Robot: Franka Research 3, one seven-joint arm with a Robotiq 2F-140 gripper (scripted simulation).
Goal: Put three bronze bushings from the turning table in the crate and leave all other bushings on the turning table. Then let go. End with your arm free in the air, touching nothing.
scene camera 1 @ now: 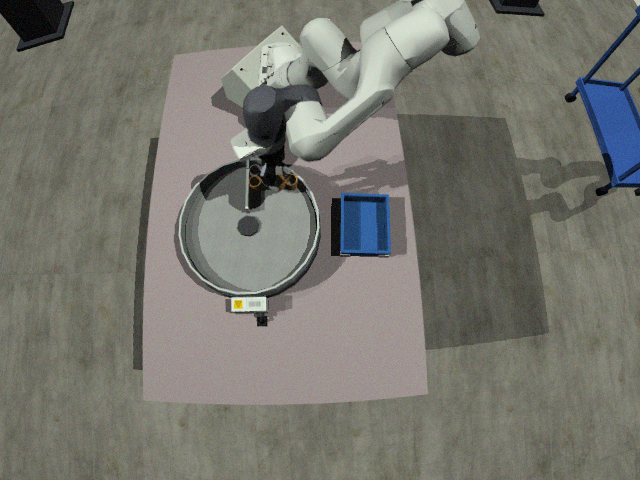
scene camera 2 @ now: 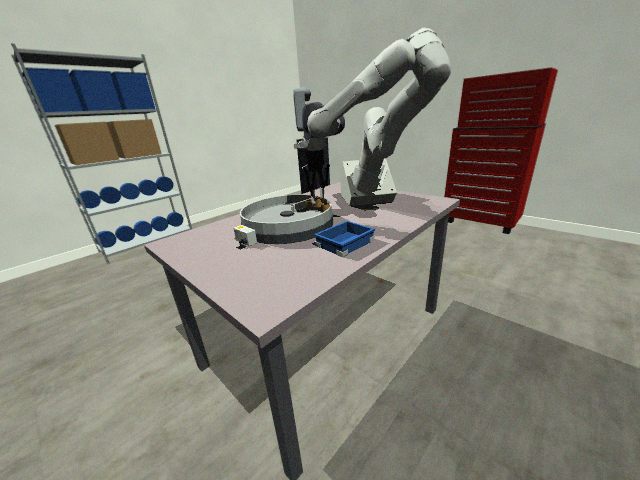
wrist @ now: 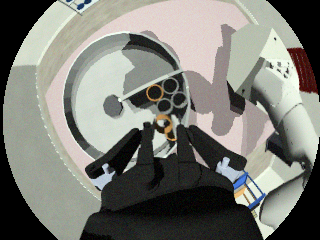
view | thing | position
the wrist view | gripper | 163, 121
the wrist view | round turning table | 116, 69
